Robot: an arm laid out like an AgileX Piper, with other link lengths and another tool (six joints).
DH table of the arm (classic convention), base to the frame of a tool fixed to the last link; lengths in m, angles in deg. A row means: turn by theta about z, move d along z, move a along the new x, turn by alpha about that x. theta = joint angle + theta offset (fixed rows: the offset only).
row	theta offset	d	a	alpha
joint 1	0.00	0.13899	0.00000	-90.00
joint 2	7.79	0.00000	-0.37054	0.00
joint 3	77.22	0.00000	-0.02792	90.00
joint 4	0.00	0.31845	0.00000	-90.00
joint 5	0.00	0.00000	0.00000	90.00
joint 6	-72.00	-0.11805	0.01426	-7.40
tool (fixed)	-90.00	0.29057	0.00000	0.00
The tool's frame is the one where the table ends.
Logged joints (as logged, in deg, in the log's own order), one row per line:
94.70, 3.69, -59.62, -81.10, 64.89, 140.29
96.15, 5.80, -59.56, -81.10, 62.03, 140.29
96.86, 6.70, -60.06, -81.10, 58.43, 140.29
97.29, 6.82, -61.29, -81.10, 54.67, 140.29
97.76, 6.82, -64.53, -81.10, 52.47, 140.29
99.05, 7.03, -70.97, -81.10, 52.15, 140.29
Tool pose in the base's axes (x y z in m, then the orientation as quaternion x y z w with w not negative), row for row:
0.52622, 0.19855, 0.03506, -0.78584, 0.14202, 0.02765, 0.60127
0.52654, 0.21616, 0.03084, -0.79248, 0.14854, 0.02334, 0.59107
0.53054, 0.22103, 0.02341, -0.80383, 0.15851, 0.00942, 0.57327
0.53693, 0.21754, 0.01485, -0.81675, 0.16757, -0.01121, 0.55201
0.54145, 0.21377, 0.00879, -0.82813, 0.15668, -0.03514, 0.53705
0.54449, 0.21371, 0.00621, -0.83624, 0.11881, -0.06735, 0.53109
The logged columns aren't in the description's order. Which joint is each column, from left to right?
Columns, left to right: joint 4, joint 1, joint 6, joint 3, joint 5, joint 2.
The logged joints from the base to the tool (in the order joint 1, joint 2, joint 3, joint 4, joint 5, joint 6), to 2 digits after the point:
3.69, 140.29, -81.10, 94.70, 64.89, -59.62
5.80, 140.29, -81.10, 96.15, 62.03, -59.56
6.70, 140.29, -81.10, 96.86, 58.43, -60.06
6.82, 140.29, -81.10, 97.29, 54.67, -61.29
6.82, 140.29, -81.10, 97.76, 52.47, -64.53
7.03, 140.29, -81.10, 99.05, 52.15, -70.97

